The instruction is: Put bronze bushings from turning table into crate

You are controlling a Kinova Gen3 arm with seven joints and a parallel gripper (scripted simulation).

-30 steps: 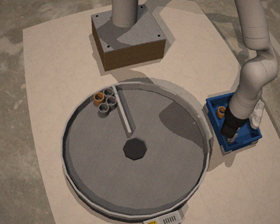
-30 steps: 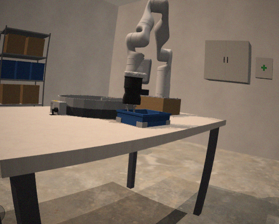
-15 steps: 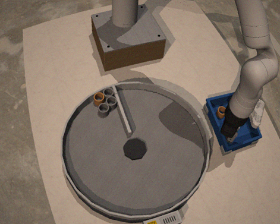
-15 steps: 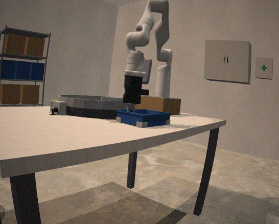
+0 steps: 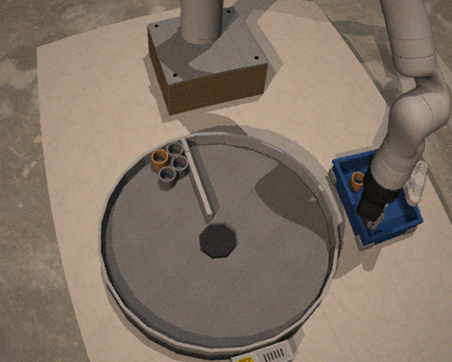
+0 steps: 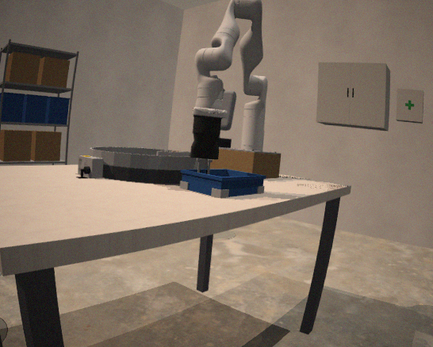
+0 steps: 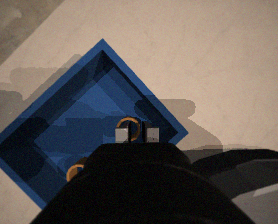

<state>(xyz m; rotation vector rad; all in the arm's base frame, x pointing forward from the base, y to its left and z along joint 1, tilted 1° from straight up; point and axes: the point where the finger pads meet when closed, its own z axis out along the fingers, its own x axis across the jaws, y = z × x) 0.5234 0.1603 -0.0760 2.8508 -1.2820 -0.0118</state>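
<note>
Right now my hand is 40 mm past the blue crate, 40 mm to the right of it and 10 mm above it. From my hand the other things lie so: round grey turning table: 70 mm behind, 300 mm to the right, 20 mm above.
</note>
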